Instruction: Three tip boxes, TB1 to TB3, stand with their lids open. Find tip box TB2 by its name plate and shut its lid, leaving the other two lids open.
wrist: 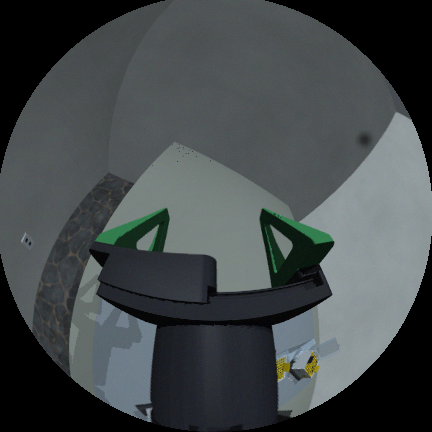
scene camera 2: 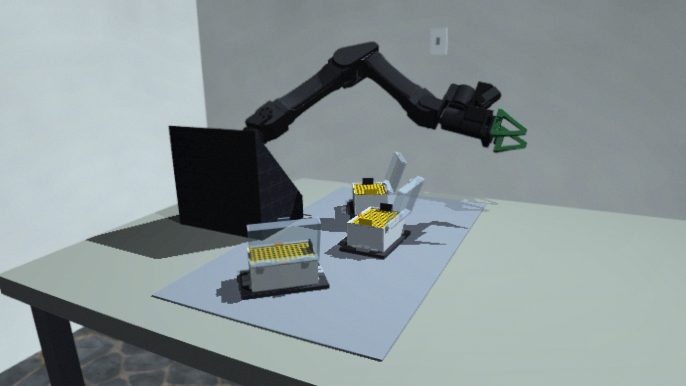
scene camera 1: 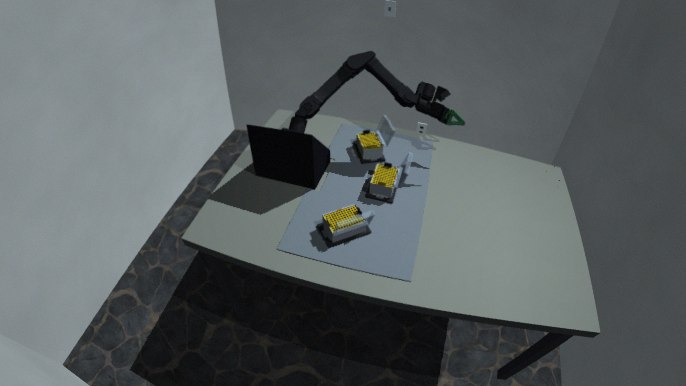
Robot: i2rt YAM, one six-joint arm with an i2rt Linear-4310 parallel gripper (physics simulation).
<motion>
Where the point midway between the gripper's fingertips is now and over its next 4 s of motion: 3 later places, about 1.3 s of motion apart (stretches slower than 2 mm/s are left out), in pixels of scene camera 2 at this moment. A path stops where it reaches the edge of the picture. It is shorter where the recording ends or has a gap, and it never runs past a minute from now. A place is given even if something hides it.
My gripper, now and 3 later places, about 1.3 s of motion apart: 526,138; 524,143; 520,155; 491,160
</motion>
